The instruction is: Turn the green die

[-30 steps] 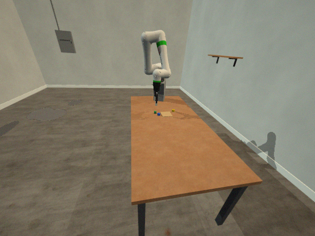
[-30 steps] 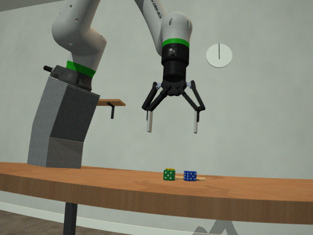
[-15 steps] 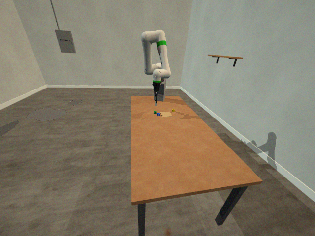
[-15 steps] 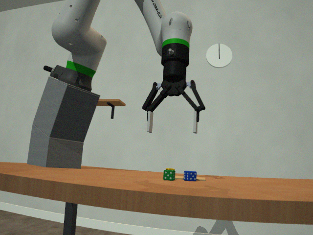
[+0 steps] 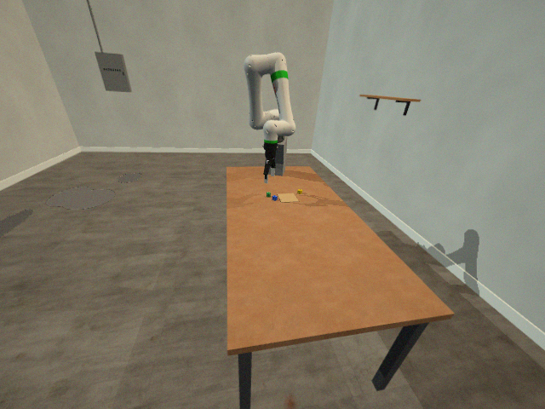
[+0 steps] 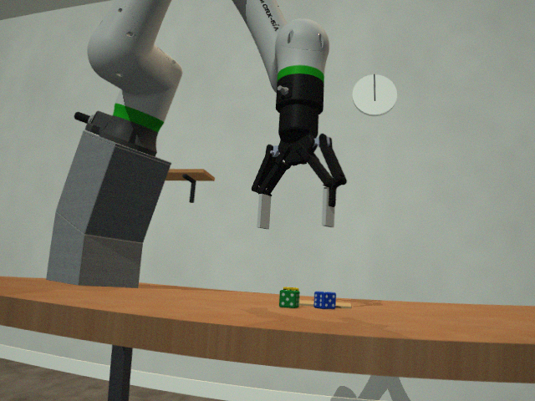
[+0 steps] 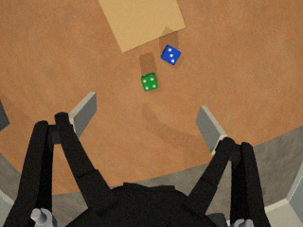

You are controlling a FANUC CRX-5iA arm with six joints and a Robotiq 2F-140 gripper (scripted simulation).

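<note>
My hand is 140 mm above the green die. Round my hand: blue die: 140 mm below, 60 mm ahead, 40 mm to the left; then yellow die: 270 mm to the left, 140 mm below, 50 mm behind; then tan mat: 150 mm to the left, 150 mm below, 30 mm ahead.
</note>
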